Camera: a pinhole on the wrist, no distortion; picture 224 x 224 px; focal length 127.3 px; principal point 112.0 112.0 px. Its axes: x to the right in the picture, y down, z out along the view. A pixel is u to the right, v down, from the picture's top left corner.
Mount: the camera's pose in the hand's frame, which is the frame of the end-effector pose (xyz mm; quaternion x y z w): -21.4 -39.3 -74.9 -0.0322 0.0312 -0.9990 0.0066
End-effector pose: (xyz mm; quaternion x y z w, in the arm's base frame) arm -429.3 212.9 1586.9 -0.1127 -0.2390 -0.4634 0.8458
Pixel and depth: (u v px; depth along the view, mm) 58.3 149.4 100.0
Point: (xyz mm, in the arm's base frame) -484.9 160.7 1615.9
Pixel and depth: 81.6 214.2 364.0
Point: -761.4 62.4 1849.8
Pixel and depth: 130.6 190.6 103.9
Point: -542.4 184.7 1590.7
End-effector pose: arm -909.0 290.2 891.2 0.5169 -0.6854 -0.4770 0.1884
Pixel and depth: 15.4 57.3 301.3
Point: -1201.6 191.7 798.2
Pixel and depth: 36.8 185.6 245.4
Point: -975.7 232.6 621.9
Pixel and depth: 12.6 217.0 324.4
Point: -1000.9 158.8 455.5
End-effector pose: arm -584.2 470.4 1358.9 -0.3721 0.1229 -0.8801 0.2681
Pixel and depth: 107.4 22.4 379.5
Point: -284.7 288.7 1503.2
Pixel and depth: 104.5 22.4 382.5
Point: -287.3 281.9 1509.4
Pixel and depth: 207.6 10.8 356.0
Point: -119.5 437.0 1328.5
